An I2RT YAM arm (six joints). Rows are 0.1 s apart.
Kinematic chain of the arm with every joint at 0, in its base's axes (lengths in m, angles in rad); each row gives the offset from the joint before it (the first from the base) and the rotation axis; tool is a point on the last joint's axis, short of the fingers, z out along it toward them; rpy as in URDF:
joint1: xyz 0 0 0.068 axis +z
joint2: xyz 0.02 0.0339 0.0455 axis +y
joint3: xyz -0.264 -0.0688 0 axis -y
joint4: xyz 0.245 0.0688 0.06 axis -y
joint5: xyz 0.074 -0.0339 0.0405 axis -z
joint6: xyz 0.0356 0 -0.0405 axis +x
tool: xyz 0 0 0 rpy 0 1.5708 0
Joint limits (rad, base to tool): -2.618..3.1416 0..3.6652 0..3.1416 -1.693..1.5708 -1.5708..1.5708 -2.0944..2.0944
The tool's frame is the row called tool.
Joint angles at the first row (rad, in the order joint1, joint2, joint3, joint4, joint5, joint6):
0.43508, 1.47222, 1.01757, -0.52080, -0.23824, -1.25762
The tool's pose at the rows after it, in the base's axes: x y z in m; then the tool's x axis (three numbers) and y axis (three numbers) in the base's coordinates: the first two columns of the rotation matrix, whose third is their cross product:
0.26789, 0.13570, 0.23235, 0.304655, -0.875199, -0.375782, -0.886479, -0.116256, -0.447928
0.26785, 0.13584, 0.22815, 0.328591, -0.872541, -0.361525, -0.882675, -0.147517, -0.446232
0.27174, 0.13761, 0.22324, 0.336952, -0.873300, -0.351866, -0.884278, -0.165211, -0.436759
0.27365, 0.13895, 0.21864, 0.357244, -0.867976, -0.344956, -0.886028, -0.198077, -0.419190
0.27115, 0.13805, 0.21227, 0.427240, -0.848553, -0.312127, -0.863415, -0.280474, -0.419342
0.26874, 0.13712, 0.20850, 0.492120, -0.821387, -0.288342, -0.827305, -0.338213, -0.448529
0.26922, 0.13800, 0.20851, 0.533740, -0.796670, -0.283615, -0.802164, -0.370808, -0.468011
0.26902, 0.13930, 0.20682, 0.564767, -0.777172, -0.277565, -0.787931, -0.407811, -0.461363
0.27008, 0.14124, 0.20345, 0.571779, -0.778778, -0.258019, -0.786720, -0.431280, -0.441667
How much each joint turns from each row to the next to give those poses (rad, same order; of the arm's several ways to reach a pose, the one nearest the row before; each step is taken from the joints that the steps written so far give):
0.00076, 0.00579, 0.01010, -0.03489, -0.04413, -0.02944
0.00029, 0.00845, -0.00591, -0.00094, -0.00163, -0.03194
0.00003, 0.02653, 0.00864, -0.00018, 0.00142, -0.01656
0.00029, 0.02284, 0.00909, -0.01625, -0.00933, -0.03015
0.00017, 0.00656, -0.01350, -0.01151, -0.00557, -0.08877
-0.00044, -0.00832, -0.02586, 0.02692, -0.00913, -0.07123
-0.00013, 0.00097, -0.00161, 0.01132, -0.01868, -0.04224
0.00301, 0.01004, 0.00637, -0.01638, -0.01049, -0.03907
0.00647, 0.01869, 0.01035, -0.01790, 0.01976, -0.01656

